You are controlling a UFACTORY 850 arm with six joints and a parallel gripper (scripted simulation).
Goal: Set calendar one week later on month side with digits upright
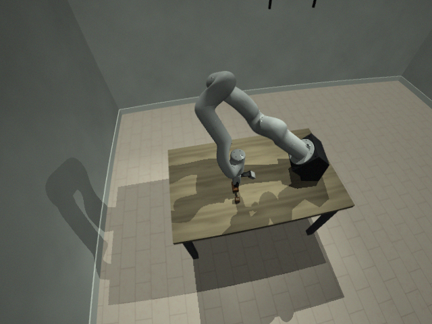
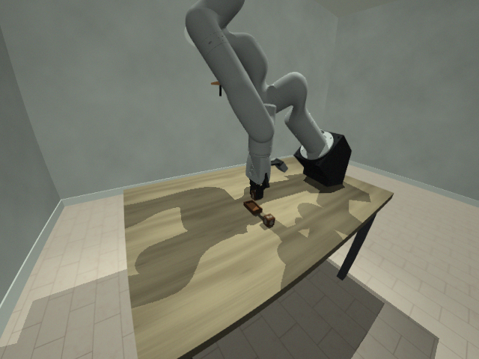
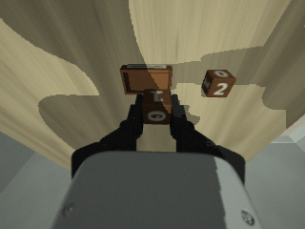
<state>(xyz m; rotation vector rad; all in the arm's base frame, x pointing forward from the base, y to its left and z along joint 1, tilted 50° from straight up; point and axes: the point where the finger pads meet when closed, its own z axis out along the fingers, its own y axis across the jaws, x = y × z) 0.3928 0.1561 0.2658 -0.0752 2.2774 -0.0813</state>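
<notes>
The brown tray is 8 cm below my hand and 2 cm to the right of it. From my hand the other things lie so: brown digit cube (1 cm below).
</notes>
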